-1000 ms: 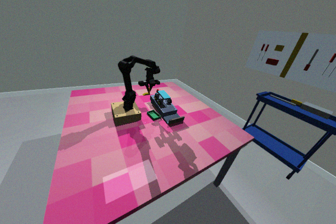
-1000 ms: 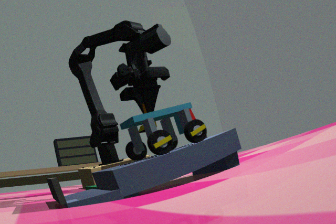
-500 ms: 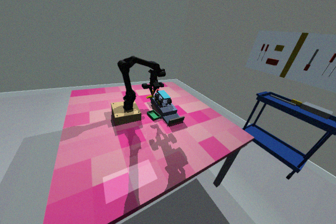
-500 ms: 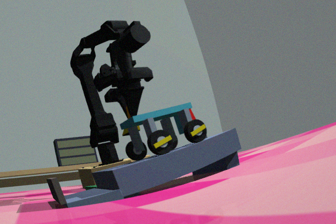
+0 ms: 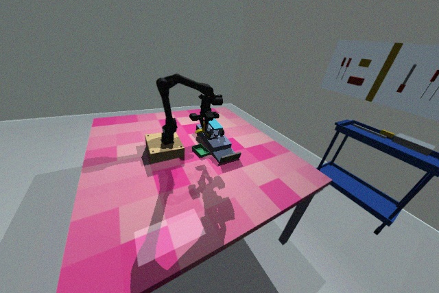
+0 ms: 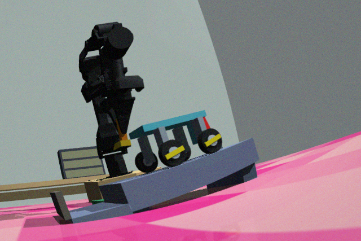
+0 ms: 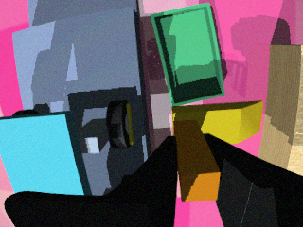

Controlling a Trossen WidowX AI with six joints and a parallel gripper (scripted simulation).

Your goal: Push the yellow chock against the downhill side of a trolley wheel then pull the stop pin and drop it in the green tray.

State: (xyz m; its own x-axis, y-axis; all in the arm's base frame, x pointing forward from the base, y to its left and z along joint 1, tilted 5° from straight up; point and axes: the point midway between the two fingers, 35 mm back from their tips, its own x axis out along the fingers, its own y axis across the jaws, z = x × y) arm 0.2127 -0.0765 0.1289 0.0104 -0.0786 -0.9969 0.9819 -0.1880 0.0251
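The red-headed stop pin lies 120 mm ahead of my gripper tip, 130 mm to the left of it and 30 mm below it. From my gripper tip the other things lie so: yellow chock: 20 mm behind, 10 mm below; then trolley: 120 mm ahead, 40 mm to the left, 50 mm below; then ramp: 120 mm ahead, 30 mm to the left, 110 mm below.
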